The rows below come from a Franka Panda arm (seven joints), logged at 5 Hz.
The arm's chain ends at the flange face. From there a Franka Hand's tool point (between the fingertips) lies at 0.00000 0.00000 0.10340 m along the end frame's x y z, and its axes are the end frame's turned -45 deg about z.
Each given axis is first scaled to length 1.
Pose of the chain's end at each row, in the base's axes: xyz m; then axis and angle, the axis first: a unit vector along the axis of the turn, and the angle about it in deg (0 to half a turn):
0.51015 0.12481 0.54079 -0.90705 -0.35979 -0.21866 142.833
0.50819 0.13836 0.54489 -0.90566 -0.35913 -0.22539 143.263
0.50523 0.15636 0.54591 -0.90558 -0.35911 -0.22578 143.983
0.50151 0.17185 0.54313 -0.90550 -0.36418 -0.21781 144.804
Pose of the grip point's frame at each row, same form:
0.52452 0.19609 0.46728 -0.67972 -0.65953 -0.32095 155.156
0.52400 0.20945 0.47149 -0.67869 -0.65839 -0.32542 155.840
0.52164 0.22659 0.47181 -0.67917 -0.65887 -0.32345 156.522
0.51686 0.24072 0.46755 -0.67827 -0.66442 -0.31384 156.941

